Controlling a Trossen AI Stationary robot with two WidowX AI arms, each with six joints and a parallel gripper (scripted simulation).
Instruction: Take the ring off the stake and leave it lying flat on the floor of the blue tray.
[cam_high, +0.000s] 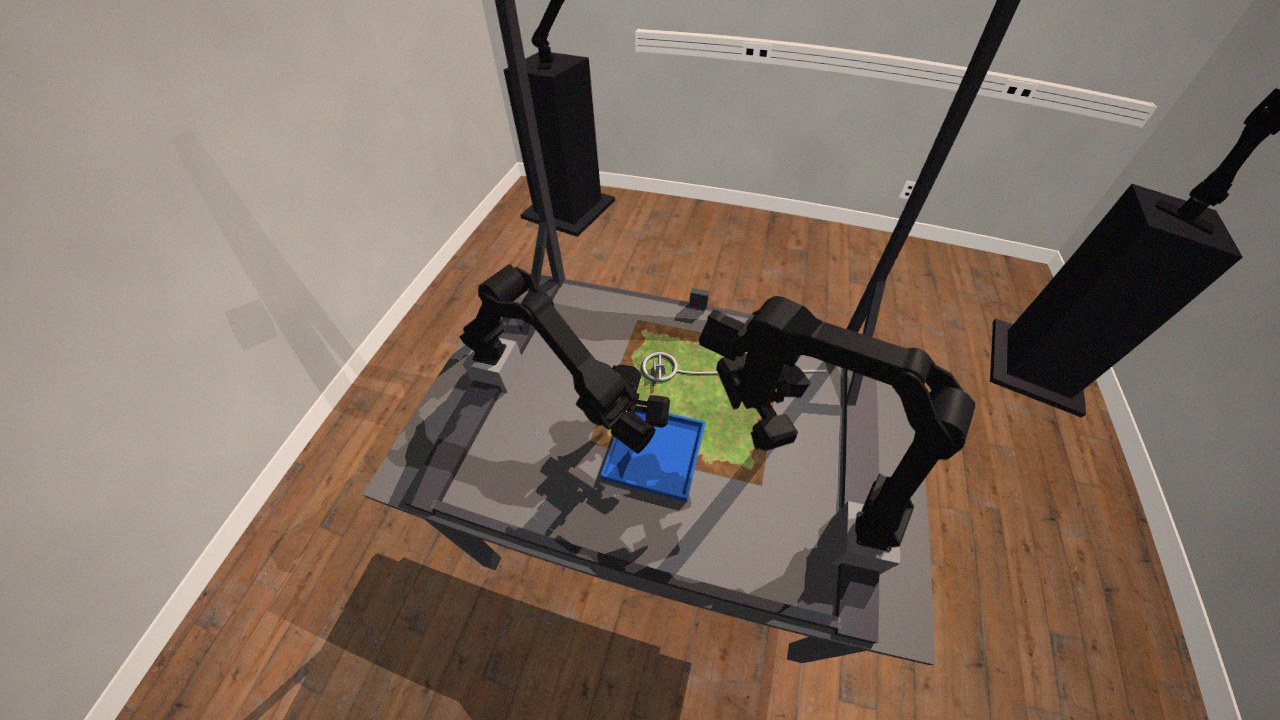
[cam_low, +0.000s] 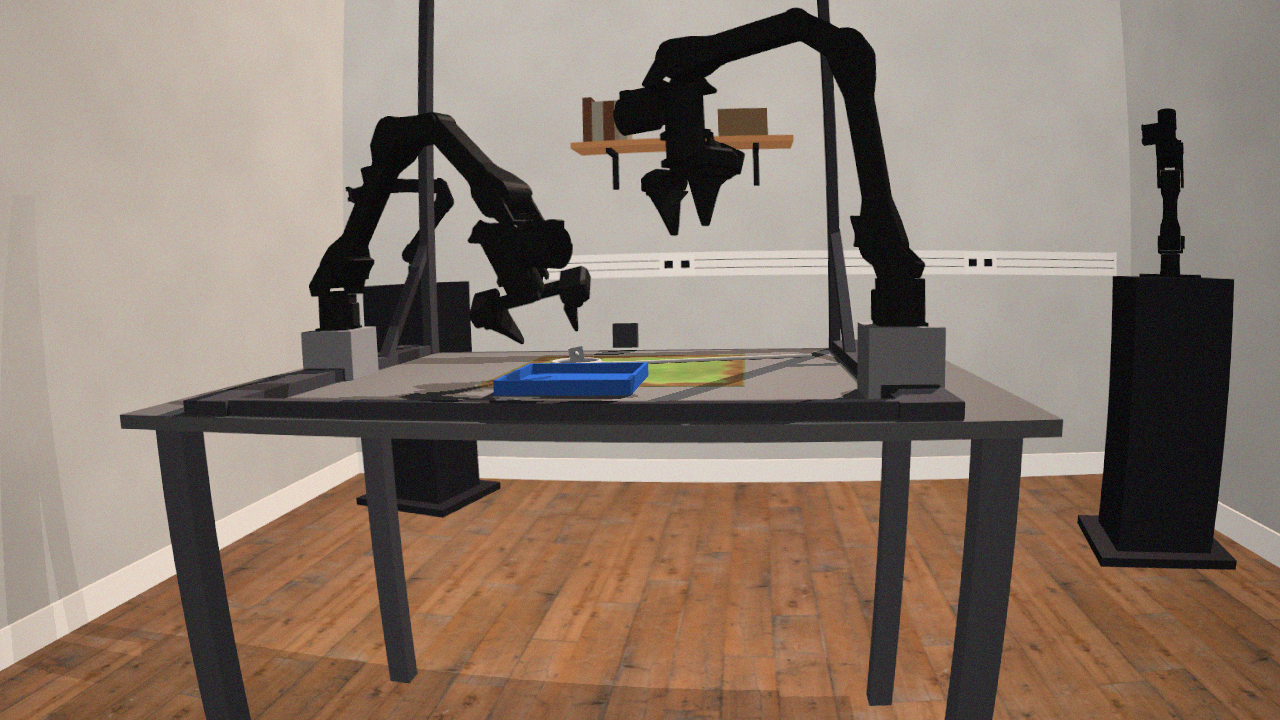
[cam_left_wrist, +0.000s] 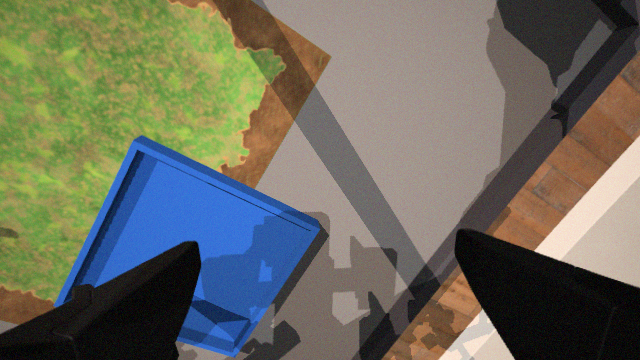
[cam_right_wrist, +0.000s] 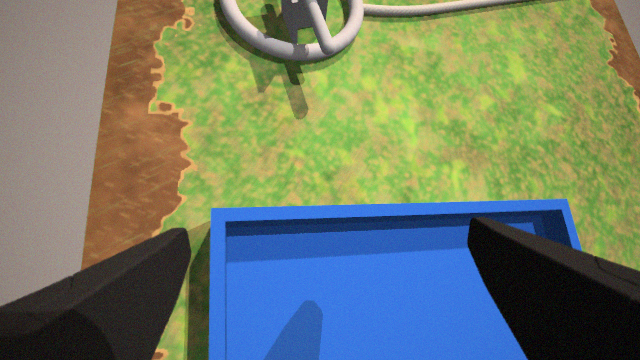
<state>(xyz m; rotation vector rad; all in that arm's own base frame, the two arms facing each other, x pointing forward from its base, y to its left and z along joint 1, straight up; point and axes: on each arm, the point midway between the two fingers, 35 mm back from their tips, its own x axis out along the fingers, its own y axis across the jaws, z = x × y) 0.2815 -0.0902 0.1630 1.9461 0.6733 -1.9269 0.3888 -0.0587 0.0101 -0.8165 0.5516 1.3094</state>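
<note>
Right now my right hand is 16 cm past the grey stake, 2 cm to the left of it and 8 cm above it. Also, from my right hand: white ring 18 cm behind, 3 cm to the right, 9 cm below; then blue tray 4 cm ahead, 7 cm to the left, 8 cm below; then green mat 15 cm behind, 8 cm to the left, 11 cm below.
</note>
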